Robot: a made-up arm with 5 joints. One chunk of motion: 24 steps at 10 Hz.
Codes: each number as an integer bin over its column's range. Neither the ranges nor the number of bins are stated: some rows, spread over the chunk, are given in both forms.
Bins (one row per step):
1: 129 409 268 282 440
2: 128 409 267 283 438
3: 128 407 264 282 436
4: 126 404 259 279 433
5: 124 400 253 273 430
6: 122 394 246 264 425
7: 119 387 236 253 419
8: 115 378 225 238 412
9: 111 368 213 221 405
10: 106 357 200 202 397
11: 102 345 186 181 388
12: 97 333 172 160 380
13: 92 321 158 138 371
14: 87 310 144 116 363
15: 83 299 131 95 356
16: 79 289 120 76 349
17: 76 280 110 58 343
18: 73 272 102 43 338
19: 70 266 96 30 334
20: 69 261 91 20 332
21: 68 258 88 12 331
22: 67 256 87 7 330
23: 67 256 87 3 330
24: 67 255 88 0 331
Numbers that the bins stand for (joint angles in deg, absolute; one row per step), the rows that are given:
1: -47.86 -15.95 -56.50 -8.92 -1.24
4: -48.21 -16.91 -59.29 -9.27 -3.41
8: -49.51 -21.91 -69.86 -14.14 -9.91
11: -51.04 -28.25 -81.99 -20.91 -17.34
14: -52.80 -34.98 -95.04 -28.63 -25.09
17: -54.09 -40.74 -105.61 -35.51 -31.28
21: -55.03 -44.97 -112.45 -40.98 -35.00
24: -55.15 -45.54 -112.45 -42.40 -35.00
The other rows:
2: -47.98 -15.95 -56.81 -8.80 -1.86
3: -47.98 -16.34 -57.74 -8.92 -2.48
5: -48.45 -17.68 -61.16 -9.99 -4.33
6: -48.68 -18.84 -63.34 -11.06 -5.88
7: -49.04 -20.18 -66.44 -12.36 -7.74
9: -49.98 -23.83 -73.59 -16.16 -12.08
10: -50.57 -25.95 -77.64 -18.42 -14.56
12: -51.62 -30.56 -86.34 -23.40 -19.82
13: -52.21 -32.86 -90.69 -26.02 -22.61
15: -53.27 -37.09 -99.09 -31.12 -27.25
16: -53.74 -39.01 -102.51 -33.38 -29.42
18: -54.45 -42.28 -108.10 -37.29 -32.83
19: -54.80 -43.43 -109.97 -38.84 -34.07
20: -54.92 -44.39 -111.52 -40.03 -34.69
22: -55.15 -45.35 -112.76 -41.57 -35.31
23: -55.15 -45.35 -112.76 -42.04 -35.31

